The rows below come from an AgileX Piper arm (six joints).
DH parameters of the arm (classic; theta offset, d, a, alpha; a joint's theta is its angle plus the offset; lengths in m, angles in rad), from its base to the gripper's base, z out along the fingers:
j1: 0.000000 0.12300 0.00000 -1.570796
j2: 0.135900 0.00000 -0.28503 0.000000
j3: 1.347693 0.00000 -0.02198 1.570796
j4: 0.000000 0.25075 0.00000 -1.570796
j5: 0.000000 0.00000 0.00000 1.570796
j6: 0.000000 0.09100 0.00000 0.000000
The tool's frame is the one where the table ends.
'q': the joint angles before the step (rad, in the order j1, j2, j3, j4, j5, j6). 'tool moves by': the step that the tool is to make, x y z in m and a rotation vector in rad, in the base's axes. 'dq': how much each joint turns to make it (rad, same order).
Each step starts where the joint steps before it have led.
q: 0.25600, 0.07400, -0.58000, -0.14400, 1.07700, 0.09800
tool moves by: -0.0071, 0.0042, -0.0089, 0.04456, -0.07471, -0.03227
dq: -0.08224, -0.07698, 0.04487, 0.06226, -0.05291, -0.02223
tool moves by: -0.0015, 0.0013, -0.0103, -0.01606, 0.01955, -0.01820
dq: -0.03789, -0.02797, 0.03133, 0.01586, 0.01664, -0.02886
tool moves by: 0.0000, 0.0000, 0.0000, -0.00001, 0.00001, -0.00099
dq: -0.00089, 0.00002, 0.00001, -0.00011, -0.00001, 0.00009
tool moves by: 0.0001, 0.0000, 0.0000, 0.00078, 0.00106, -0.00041
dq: 0.00014, 0.00076, -0.00007, -0.00014, 0.00032, 0.00112
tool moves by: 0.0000, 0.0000, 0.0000, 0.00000, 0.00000, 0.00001
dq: 0.00001, 0.00000, 0.00000, 0.00000, 0.00000, 0.00000
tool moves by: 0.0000, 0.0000, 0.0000, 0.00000, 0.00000, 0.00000
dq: 0.00000, 0.00000, 0.00000, 0.00000, 0.00000, 0.00000
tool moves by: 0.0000, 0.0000, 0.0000, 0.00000, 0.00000, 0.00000
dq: 0.00000, 0.00000, 0.00000, 0.00000, 0.00000, 0.00000
